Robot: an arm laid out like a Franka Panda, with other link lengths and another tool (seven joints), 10 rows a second.
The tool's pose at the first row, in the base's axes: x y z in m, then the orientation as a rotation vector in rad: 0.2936 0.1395 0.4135 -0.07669 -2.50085 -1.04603
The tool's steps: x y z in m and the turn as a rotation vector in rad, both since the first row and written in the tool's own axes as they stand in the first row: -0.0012 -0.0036 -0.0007 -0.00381 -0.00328 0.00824; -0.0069 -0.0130 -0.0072 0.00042 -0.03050 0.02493; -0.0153 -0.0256 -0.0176 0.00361 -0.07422 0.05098; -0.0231 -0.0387 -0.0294 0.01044 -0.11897 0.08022; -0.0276 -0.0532 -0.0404 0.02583 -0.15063 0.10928; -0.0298 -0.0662 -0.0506 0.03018 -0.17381 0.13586; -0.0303 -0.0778 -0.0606 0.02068 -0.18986 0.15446; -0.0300 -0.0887 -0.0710 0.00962 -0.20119 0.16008; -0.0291 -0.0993 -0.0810 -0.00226 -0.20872 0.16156; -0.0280 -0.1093 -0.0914 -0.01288 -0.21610 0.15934; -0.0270 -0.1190 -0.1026 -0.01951 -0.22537 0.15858
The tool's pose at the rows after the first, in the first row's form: 0.2942 0.1366 0.4110 -0.08983 -2.49946 -1.04821; 0.2997 0.1260 0.4065 -0.12427 -2.52083 -1.04179; 0.3085 0.1107 0.4012 -0.18038 -2.55284 -1.03577; 0.3171 0.0941 0.3967 -0.24079 -2.58558 -1.02324; 0.3221 0.0766 0.3921 -0.29127 -2.61031 -0.99657; 0.3251 0.0606 0.3889 -0.33720 -2.62229 -0.98326; 0.3267 0.0454 0.3872 -0.37322 -2.62383 -0.99003; 0.3280 0.0304 0.3865 -0.39073 -2.62553 -1.00375; 0.3285 0.0158 0.3861 -0.40099 -2.62514 -1.01977; 0.3292 0.0014 0.3864 -0.40620 -2.62670 -1.03582; 0.3303 -0.0134 0.3873 -0.41321 -2.63130 -1.04636
